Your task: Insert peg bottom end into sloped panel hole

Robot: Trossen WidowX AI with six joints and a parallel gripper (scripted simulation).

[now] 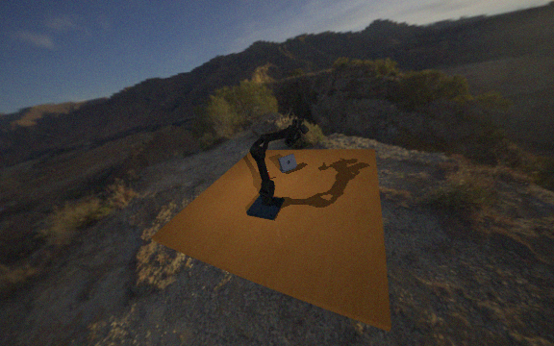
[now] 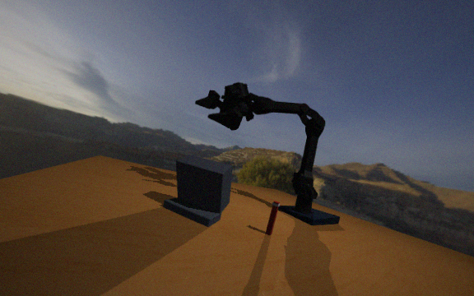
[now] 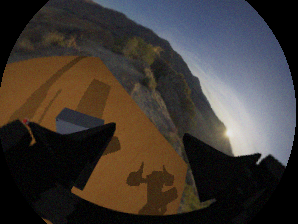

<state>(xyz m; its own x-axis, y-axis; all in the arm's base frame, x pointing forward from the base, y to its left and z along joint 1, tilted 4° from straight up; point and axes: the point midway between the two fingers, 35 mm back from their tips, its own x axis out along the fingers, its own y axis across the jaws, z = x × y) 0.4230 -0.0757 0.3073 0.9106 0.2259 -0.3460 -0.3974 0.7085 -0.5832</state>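
The red peg is 23 cm below my gripper tip, 22 cm to the left of it and 18 cm behind it. From my gripper tip the other things lie so: flat dark foot (28 cm below, 13 cm to the left, 2 cm behind); sloped panel (21 cm below, 11 cm to the left, 3 cm behind).
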